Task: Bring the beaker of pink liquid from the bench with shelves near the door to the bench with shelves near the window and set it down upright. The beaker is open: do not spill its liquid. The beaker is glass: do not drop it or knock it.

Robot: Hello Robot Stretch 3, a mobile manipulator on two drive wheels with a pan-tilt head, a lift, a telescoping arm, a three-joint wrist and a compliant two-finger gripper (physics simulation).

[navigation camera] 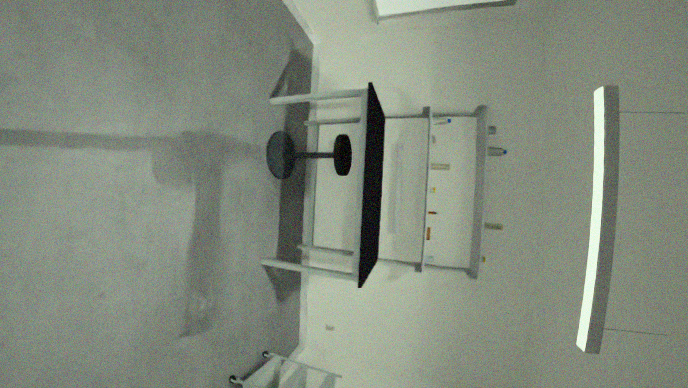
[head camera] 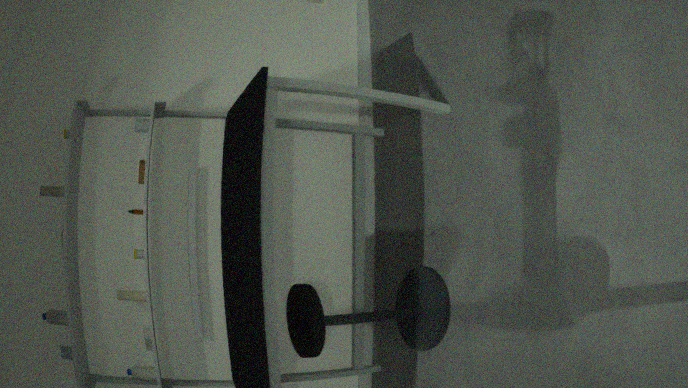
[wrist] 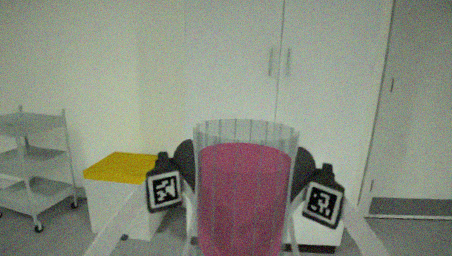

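The glass beaker of pink liquid (wrist: pixel 243 210) is upright in the wrist view, its open rim up and the liquid surface below the rim. My gripper (wrist: pixel 242 162) is shut on it, one dark fingertip pad against each side. The beaker and gripper do not show in the head or navigation views. A bench with shelves (head camera: pixel 242 215) (navigation camera: pixel 372 185) stands against the wall, some distance away, with a black top. Both views show it turned sideways. A bright window panel (navigation camera: pixel 430 6) is on the wall near it in the navigation view. The beaker's lower end is cut off.
A black stool (head camera: pixel 306 320) (navigation camera: pixel 342 155) stands in front of the bench. Small bottles and boxes stand on the shelves. A wheeled cart (wrist: pixel 68 150) and a yellow-topped white bin (wrist: pixel 120 205) stand left of a tall white cabinet (wrist: pixel 235 65) in the wrist view. A door (wrist: pixel 425 125) is at right.
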